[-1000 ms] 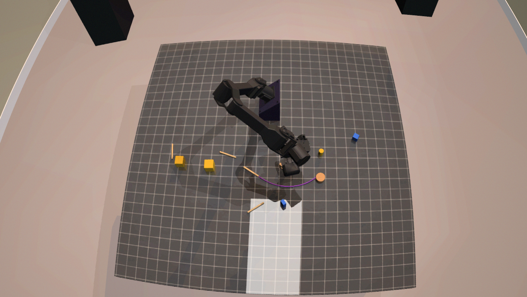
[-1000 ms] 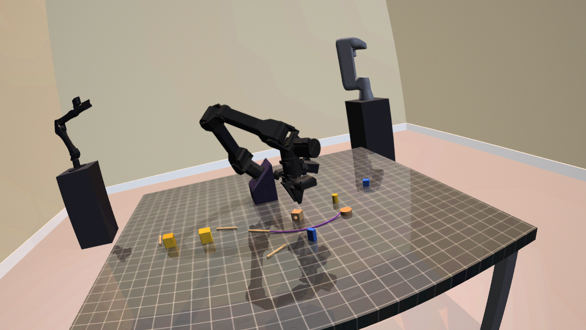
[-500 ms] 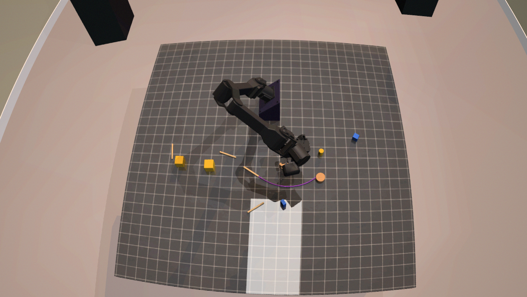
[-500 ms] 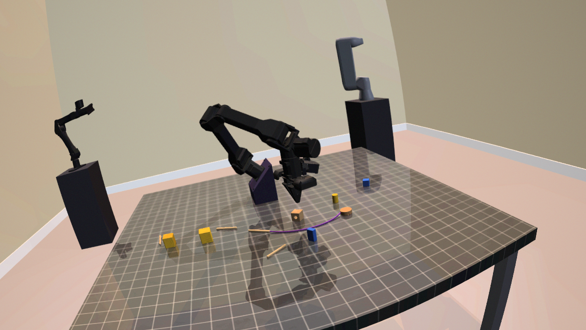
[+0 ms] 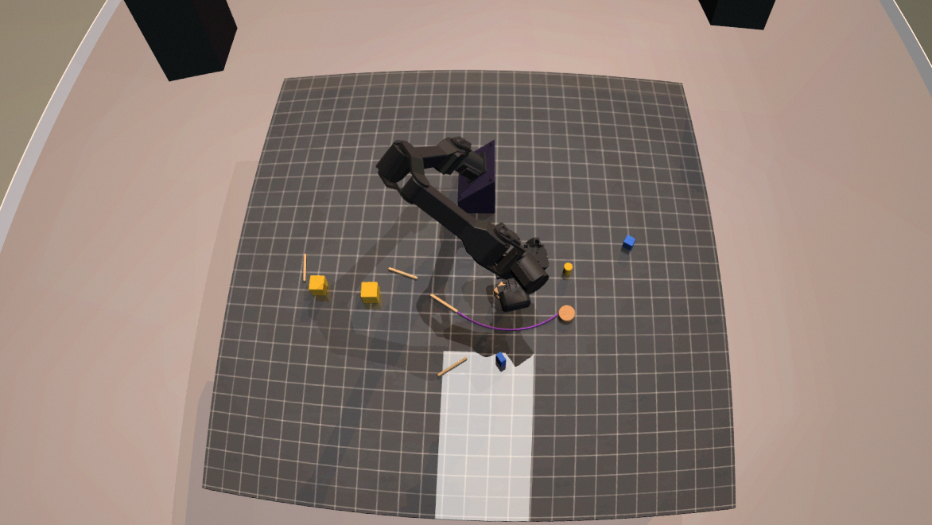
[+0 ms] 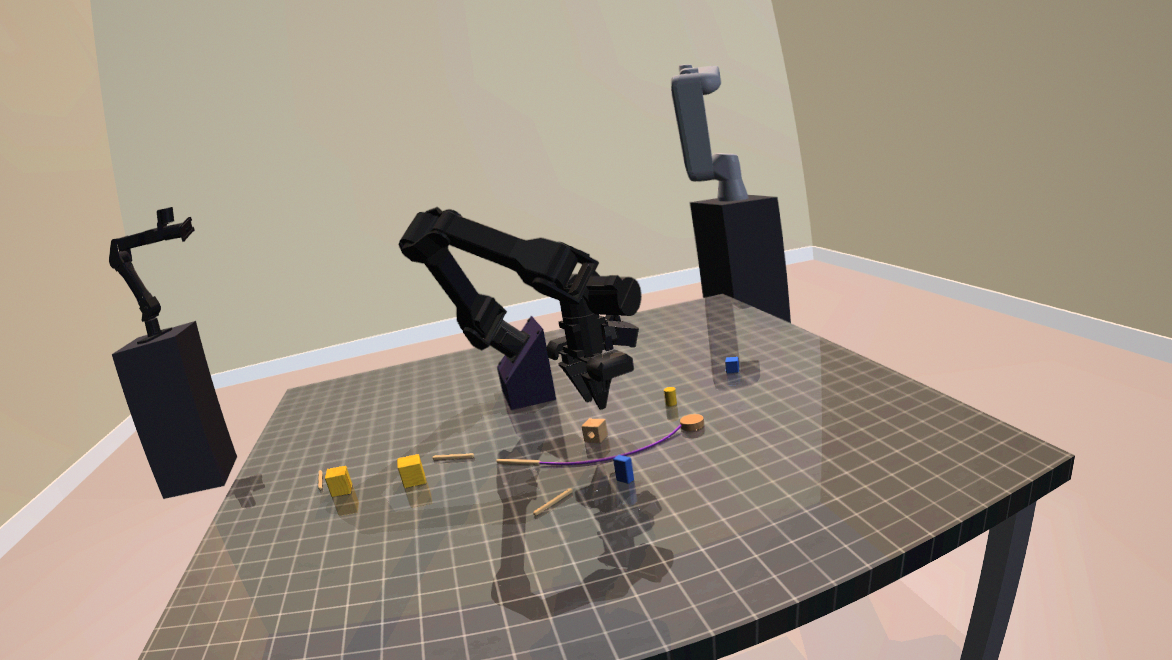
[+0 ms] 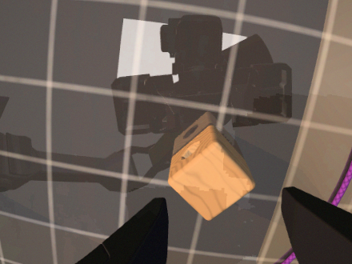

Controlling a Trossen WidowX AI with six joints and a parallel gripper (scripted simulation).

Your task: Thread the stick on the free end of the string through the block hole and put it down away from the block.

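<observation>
My gripper tip is now 4 cm above the wooden block and 1 cm to the left of it. Also, from my gripper tip: yellow cylinder (15 cm to the left, 5 cm below, 5 cm behind); thin stick (14 cm to the right, 6 cm below, 2 cm ahead); round wooden button (14 cm to the left, 6 cm ahead, 5 cm below).
</observation>
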